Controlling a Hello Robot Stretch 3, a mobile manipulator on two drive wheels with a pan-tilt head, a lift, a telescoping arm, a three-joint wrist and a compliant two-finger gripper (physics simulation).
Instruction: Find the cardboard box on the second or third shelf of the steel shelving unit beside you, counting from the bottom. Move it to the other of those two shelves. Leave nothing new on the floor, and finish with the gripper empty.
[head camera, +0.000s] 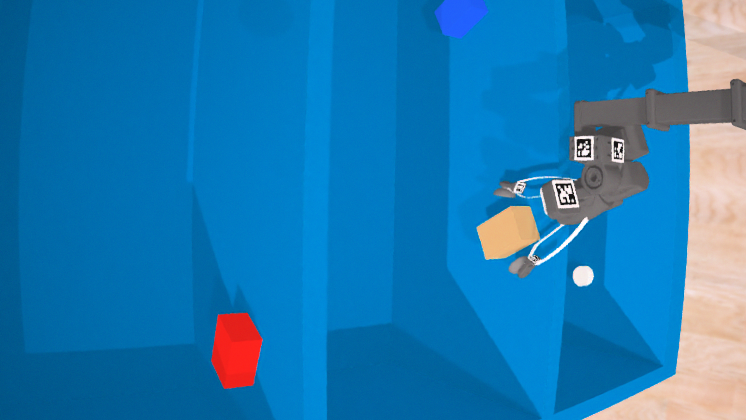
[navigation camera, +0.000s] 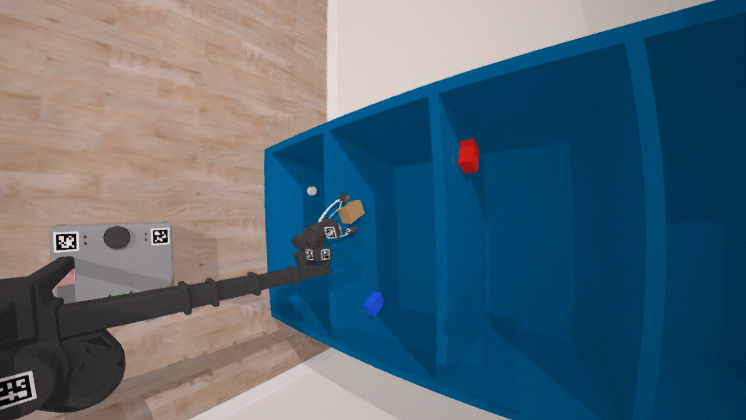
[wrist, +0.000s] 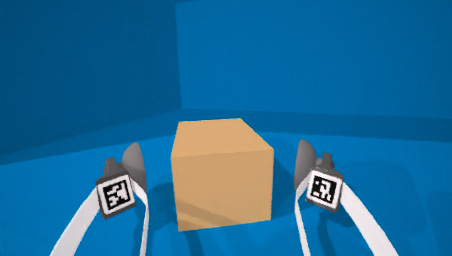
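Pixels of known places: gripper, fingertip midpoint: (head camera: 504, 232) (navigation camera: 352, 211); robot's base, origin of the base link: (navigation camera: 117, 236).
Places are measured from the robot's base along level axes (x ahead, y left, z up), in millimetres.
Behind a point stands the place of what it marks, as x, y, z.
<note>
The tan cardboard box (head camera: 506, 233) {69, -707, 584} (navigation camera: 351, 211) {71, -701, 584} (wrist: 222, 187) appears to rest upright on the second shelf from the bottom of the blue shelving unit (head camera: 317, 156) {-33, -638, 974} (navigation camera: 438, 234) {-4, -638, 967} (wrist: 310, 60). My gripper (head camera: 512, 228) {70, -734, 559} (navigation camera: 348, 213) {70, -734, 559} (wrist: 220, 158) {70, -734, 559} is open. Its two fingers stand on either side of the box, with a visible gap at each side in the wrist view. The box's underside is hidden.
A blue block (head camera: 460, 16) {-326, -832, 578} (navigation camera: 373, 303) {-332, -825, 578} is on the same shelf. A red block (head camera: 237, 350) {222, -763, 1025} (navigation camera: 468, 156) {226, -765, 1023} is on the third shelf. A white round object (head camera: 583, 276) {203, -880, 100} (navigation camera: 311, 190) {205, -877, 101} is on the bottom shelf. My arm (head camera: 689, 106) {-104, -332, 670} (navigation camera: 229, 288) {-100, -203, 673} reaches in from the open front.
</note>
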